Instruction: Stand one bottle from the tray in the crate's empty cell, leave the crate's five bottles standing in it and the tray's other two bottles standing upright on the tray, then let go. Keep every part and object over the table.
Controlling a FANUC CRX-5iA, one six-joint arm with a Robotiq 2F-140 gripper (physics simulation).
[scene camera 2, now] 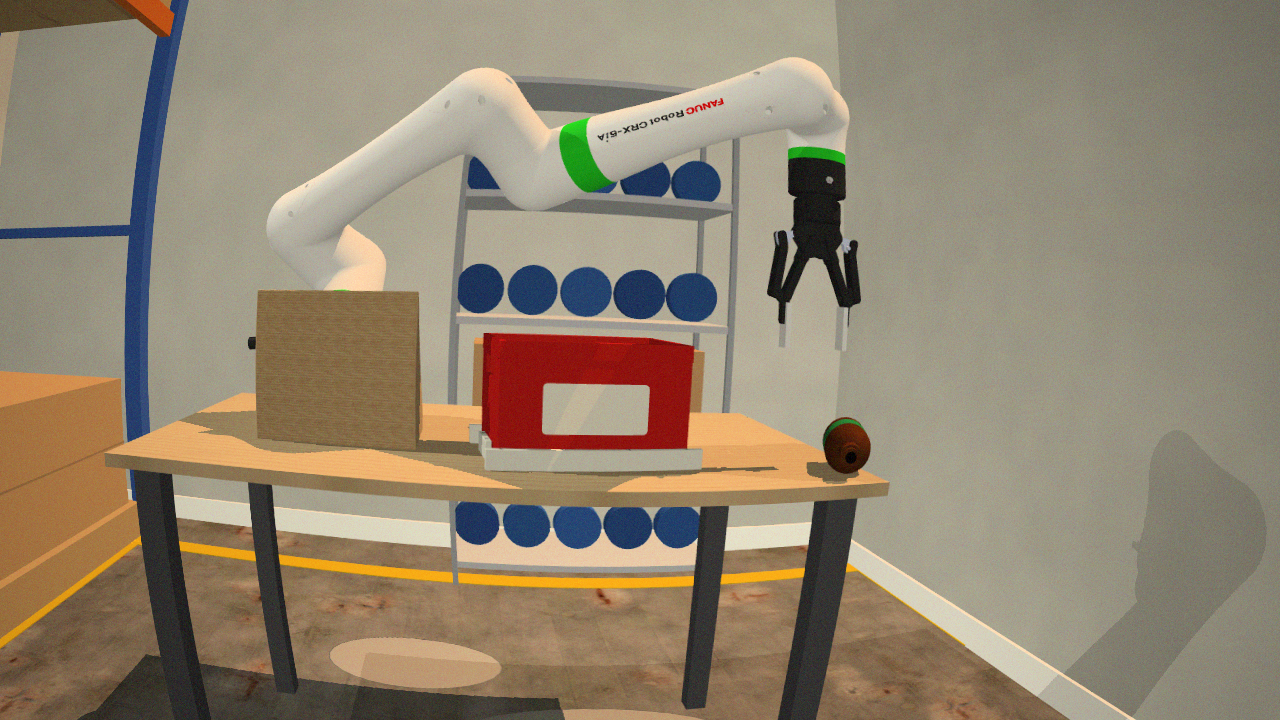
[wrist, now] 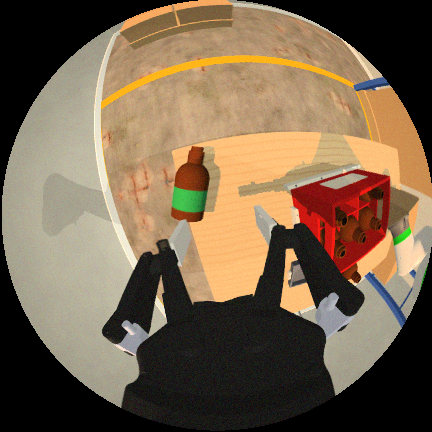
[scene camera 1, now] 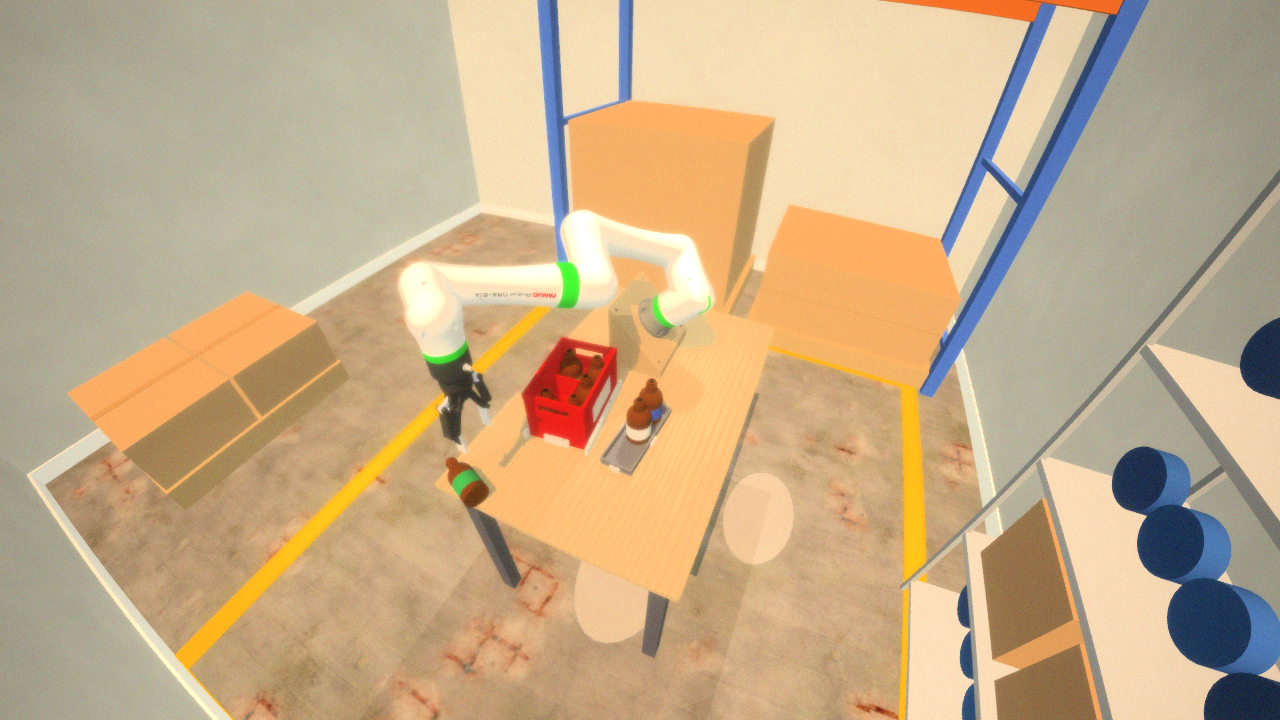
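Pixels of known places: gripper, fingertip midpoint: (scene camera 2: 813, 348) (wrist: 221, 221) (scene camera 1: 476, 437); arm's base, origin of the base link: (scene camera 2: 337, 355) (wrist: 397, 219) (scene camera 1: 653, 318).
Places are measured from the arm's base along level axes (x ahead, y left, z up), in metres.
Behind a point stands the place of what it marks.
A brown bottle with a green label (scene camera 1: 466, 483) @[x 0.822, y -0.122, z -0.056 m] (scene camera 2: 846, 445) @[x 0.775, y -0.227, z -0.078 m] (wrist: 190, 197) @[x 0.802, y -0.141, z -0.057 m] lies on its side at the table's corner, near the edge. My gripper (scene camera 1: 473, 431) @[x 0.746, y -0.125, z 0.050 m] (scene camera 2: 812, 342) @[x 0.746, y -0.125, z 0.050 m] (wrist: 221, 221) @[x 0.746, y -0.125, z 0.050 m] points down, open and empty, above the table's end near that bottle and higher than it. The red crate (scene camera 1: 554, 422) @[x 0.545, y -0.038, z -0.041 m] (scene camera 2: 510, 394) @[x 0.312, y -0.177, z -0.027 m] (wrist: 325, 201) @[x 0.564, y -0.127, z 0.026 m] stands upright with several brown bottles in its cells; its empty cell is hard to make out. The grey tray (scene camera 1: 626, 454) @[x 0.487, y 0.165, z -0.124 m] holds two upright bottles, one with a white label (scene camera 1: 638, 432) @[x 0.439, y 0.178, z -0.067 m] and one with a blue label (scene camera 1: 657, 412) @[x 0.338, y 0.189, z -0.072 m], at one end.
The table (scene camera 1: 572, 510) @[x 0.714, y 0.130, z -0.130 m] (scene camera 2: 742, 429) @[x 0.740, y 0.245, z -0.130 m] (wrist: 235, 170) @[x 0.701, y -0.178, z -0.130 m] has its edge close by the lying bottle. A pale base strip (scene camera 2: 590, 459) @[x 0.424, y -0.166, z -0.113 m] runs along the crate's foot. A tall wooden block (scene camera 2: 335, 367) @[x 0.026, y -0.102, z -0.010 m] stands beside the crate toward the arm's base. Cartons (scene camera 1: 671, 170) and racks stand around the table.
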